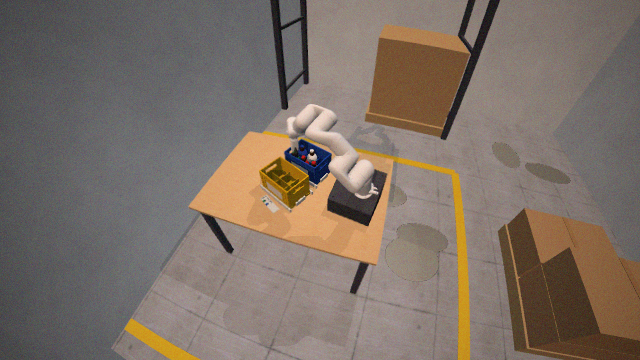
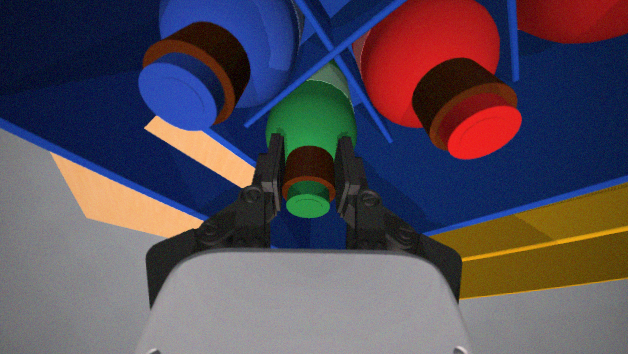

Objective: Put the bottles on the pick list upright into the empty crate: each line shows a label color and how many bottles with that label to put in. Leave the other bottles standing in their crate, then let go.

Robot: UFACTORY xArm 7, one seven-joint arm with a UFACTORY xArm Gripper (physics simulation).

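Where they show: gripper, between the fingertips: (image 1: 295,155) (image 2: 310,151); arm's base, origin of its link: (image 1: 363,188).
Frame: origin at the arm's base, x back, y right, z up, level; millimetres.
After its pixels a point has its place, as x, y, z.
My gripper (image 1: 294,150) @(-531, 171, -47) (image 2: 310,151) @(-531, 171, -47) points down into the blue crate (image 1: 320,173) @(-318, 107, -93) (image 2: 440,200) @(-492, 102, -15), its fingers shut on the neck of a green bottle (image 2: 310,112) @(-515, 183, -62) that stands in a corner compartment. A blue bottle (image 2: 230,50) @(-497, 233, -35) (image 1: 302,149) @(-504, 225, -30) and a red bottle (image 2: 430,55) @(-450, 159, -50) stand in compartments on either side; part of another red bottle (image 2: 575,17) @(-399, 117, -58) shows at the top right. A white bottle (image 1: 312,156) @(-417, 203, -50) also stands in this crate. The yellow crate (image 1: 300,194) @(-373, -100, -108) (image 2: 540,262) @(-491, -157, -28) shows empty divided compartments. The pick list (image 1: 270,204) @(-547, -205, -173) lies in front of it, too small to read.
The two crates stand close together on the wooden table (image 1: 225,185) @(-943, -185, -174). The arm's dark base block (image 1: 350,207) @(-39, -119, -55) is at the table's right side. Large cardboard boxes (image 1: 420,80) (image 1: 555,295) and a black rack frame (image 1: 280,65) stand on the floor beyond the table.
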